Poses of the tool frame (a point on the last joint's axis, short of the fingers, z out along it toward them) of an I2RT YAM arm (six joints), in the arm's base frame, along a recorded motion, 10 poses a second.
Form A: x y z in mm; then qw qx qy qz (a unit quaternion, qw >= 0).
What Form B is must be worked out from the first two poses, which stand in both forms.
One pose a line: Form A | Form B
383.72 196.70 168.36 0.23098 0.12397 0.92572 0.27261 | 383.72 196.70 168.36 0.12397 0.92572 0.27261 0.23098
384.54 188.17 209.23 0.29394 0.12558 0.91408 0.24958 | 384.54 188.17 209.23 0.12558 0.91408 0.24958 0.29394
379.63 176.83 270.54 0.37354 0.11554 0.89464 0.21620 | 379.63 176.83 270.54 0.11554 0.89464 0.21620 0.37354
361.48 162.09 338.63 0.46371 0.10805 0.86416 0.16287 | 361.48 162.09 338.63 0.10805 0.86416 0.16287 0.46371
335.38 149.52 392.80 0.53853 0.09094 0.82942 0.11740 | 335.38 149.52 392.80 0.09094 0.82942 0.11740 0.53853
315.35 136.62 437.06 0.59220 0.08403 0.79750 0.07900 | 315.35 136.62 437.06 0.08403 0.79750 0.07900 0.59220
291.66 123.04 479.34 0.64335 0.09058 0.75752 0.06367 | 291.66 123.04 479.34 0.09058 0.75752 0.06367 0.64335
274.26 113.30 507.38 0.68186 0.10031 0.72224 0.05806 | 274.26 113.30 507.38 0.10031 0.72224 0.05806 0.68186
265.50 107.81 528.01 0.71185 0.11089 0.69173 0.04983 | 265.50 107.81 528.01 0.11089 0.69173 0.04983 0.71185
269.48 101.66 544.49 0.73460 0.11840 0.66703 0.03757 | 269.48 101.66 544.49 0.11840 0.66703 0.03757 0.73460
